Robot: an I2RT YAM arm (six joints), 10 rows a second.
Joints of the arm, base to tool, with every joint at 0 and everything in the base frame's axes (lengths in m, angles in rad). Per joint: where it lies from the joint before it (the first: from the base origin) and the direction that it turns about. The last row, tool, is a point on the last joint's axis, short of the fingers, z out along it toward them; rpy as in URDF.
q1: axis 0 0 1 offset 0 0 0.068
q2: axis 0 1 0 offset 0.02 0.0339 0.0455
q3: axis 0 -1 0 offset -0.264 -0.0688 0
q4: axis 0 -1 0 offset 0.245 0.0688 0.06
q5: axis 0 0 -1 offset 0.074 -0.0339 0.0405
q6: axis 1 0 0 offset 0.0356 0 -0.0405
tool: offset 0 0 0 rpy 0 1.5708 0
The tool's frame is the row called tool.
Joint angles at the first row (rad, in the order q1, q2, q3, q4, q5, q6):
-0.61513 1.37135 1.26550 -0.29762 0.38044 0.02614
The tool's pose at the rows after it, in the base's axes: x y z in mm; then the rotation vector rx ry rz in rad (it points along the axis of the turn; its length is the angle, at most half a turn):
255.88 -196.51 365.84 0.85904 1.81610 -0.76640
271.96 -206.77 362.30 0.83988 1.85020 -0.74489
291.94 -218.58 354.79 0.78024 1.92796 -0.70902
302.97 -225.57 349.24 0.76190 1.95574 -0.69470
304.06 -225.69 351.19 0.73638 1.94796 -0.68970
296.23 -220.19 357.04 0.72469 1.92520 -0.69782
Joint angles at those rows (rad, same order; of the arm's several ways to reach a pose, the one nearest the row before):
-0.61361 1.39270 1.28379 -0.27920 0.38346 0.01080
-0.61358 1.46628 1.34192 -0.28683 0.35753 0.00309
-0.61361 1.55806 1.41700 -0.31591 0.30233 -0.03364
-0.61360 1.60904 1.45407 -0.32064 0.28381 -0.04443
-0.61358 1.60918 1.45573 -0.30524 0.26849 -0.05821
-0.61362 1.56940 1.42832 -0.29152 0.26842 -0.06591

